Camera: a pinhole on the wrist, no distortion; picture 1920 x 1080 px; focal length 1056.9 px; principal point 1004.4 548.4 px. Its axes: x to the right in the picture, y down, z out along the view. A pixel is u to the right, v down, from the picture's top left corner.
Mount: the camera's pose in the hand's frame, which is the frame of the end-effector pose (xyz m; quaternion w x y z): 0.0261 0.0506 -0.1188 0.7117 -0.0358 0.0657 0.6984
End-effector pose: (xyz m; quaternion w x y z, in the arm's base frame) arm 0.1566 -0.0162 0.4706 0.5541 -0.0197 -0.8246 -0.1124
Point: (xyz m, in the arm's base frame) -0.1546 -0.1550 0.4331
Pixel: 123.3 363.2
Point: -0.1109 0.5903 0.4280
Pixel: 1775.4 640.2
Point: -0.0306 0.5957 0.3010
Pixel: 1819.7 936.2
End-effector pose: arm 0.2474 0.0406 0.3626 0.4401 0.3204 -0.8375 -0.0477
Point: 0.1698 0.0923 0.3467
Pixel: 984.1 806.8
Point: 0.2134 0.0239 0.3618
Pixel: 490.5 610.1
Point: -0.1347 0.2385 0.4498
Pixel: 1809.3 385.2
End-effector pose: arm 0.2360 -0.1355 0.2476 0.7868 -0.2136 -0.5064 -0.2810
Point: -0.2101 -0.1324 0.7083
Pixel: 160.1 108.6
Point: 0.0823 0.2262 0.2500
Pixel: 1124.6 960.7
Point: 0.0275 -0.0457 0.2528
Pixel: 400.9 984.3
